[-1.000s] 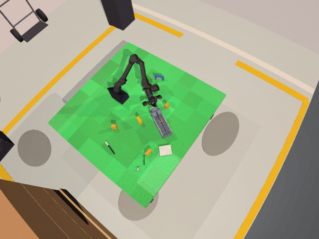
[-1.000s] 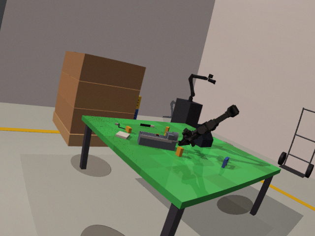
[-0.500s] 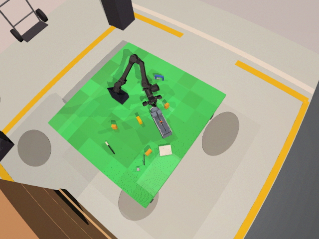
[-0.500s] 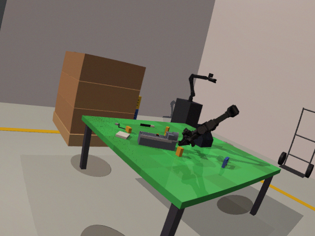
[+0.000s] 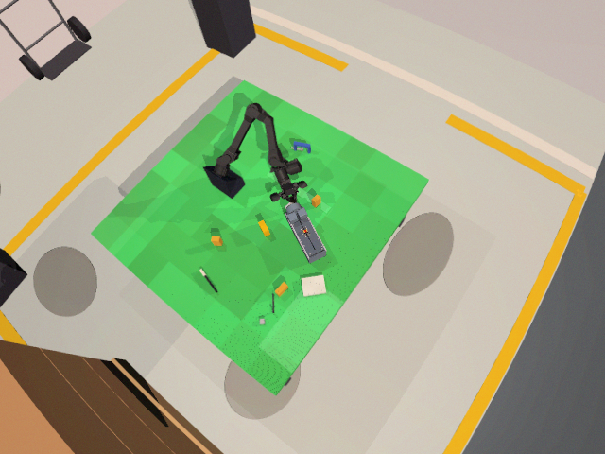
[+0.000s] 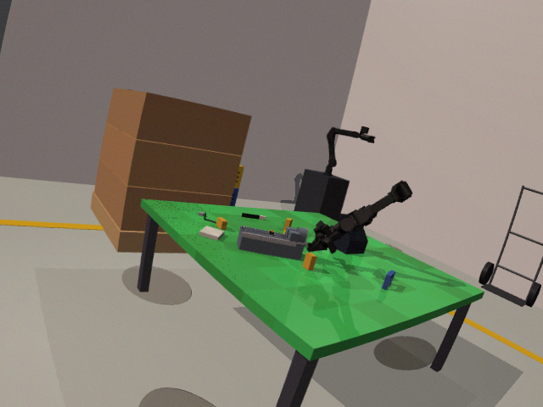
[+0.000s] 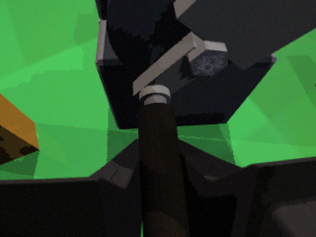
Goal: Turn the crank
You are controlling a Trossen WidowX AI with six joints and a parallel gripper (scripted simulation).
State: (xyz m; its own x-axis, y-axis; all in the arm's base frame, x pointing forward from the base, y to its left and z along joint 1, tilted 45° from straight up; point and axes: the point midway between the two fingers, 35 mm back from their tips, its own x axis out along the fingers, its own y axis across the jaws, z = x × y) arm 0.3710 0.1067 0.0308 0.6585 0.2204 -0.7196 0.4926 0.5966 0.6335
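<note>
My gripper tip is now 20 mm past the dark handle, 10 mm to the right of it and 30 mm below it. The rest, counted from my gripper tip: blue bracket (180 mm behind, 320 mm to the left, 10 mm below); then red pointer (130 mm ahead, 100 mm to the right, 40 mm above); then white pad (300 mm ahead, 280 mm to the right, 30 mm below).
</note>
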